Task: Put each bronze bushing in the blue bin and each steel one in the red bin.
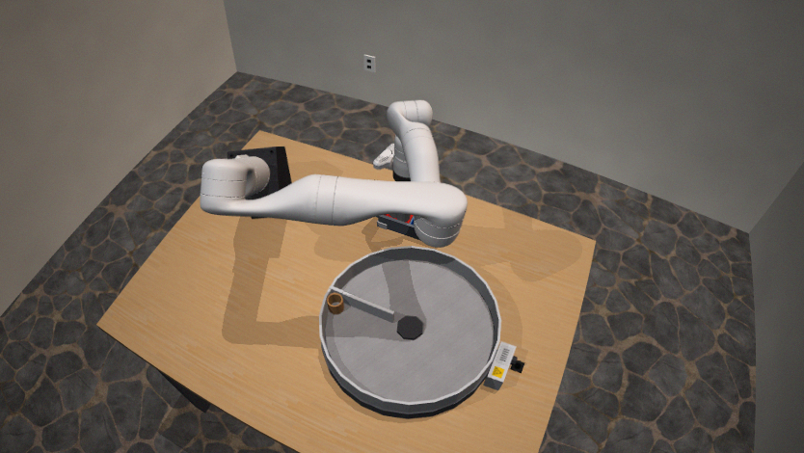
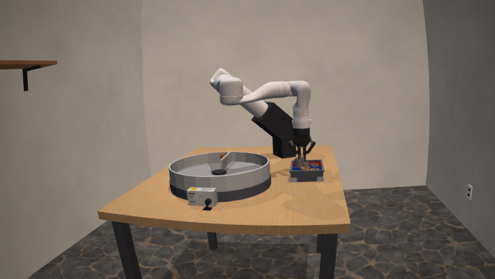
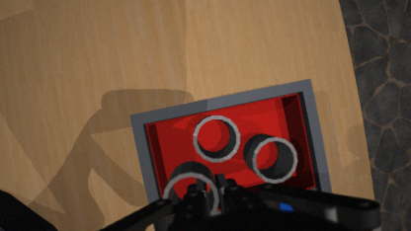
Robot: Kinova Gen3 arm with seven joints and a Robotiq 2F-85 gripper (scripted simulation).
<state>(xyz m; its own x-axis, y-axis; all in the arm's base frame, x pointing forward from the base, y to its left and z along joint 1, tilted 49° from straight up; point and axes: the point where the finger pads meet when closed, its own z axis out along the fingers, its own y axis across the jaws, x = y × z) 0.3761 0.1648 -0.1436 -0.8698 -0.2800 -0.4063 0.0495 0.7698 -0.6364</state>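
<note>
Now: the two-part bin 30 mm ahead of my hand, 20 mm to the left of it and 50 mm below it. The rest, counted from my hand: turntable 160 mm ahead, 340 mm to the right, 20 mm below.
</note>
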